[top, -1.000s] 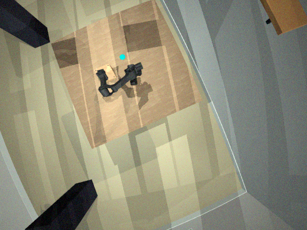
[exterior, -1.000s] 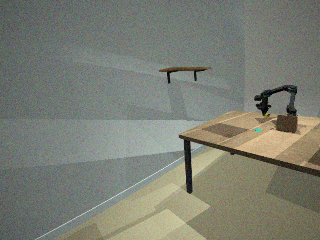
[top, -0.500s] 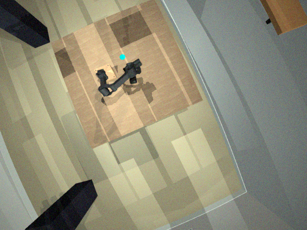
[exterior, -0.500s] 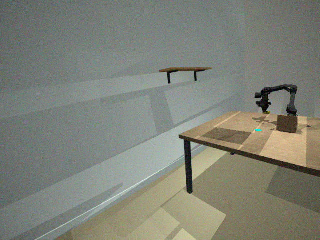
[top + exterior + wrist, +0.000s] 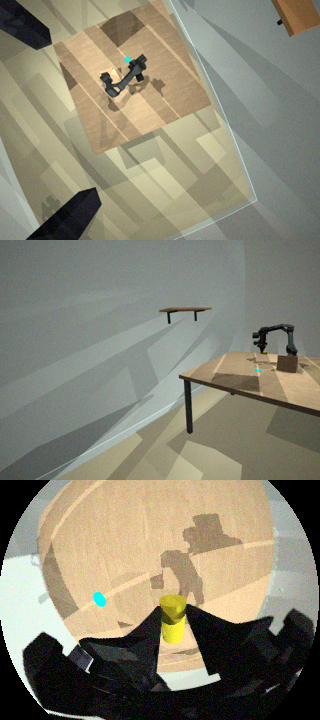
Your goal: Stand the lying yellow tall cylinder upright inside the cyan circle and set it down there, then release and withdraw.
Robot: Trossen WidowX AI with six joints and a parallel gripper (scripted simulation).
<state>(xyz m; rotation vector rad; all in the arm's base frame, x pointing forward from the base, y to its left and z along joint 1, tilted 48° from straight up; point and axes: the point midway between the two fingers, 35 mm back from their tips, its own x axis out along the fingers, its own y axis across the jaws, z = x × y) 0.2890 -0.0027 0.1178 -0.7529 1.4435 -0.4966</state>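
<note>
The yellow cylinder lies 2 cm behind my gripper tip. The rest, counted from my gripper tip: cyan circle: 24 cm to the left, 13 cm below, 7 cm behind.
</note>
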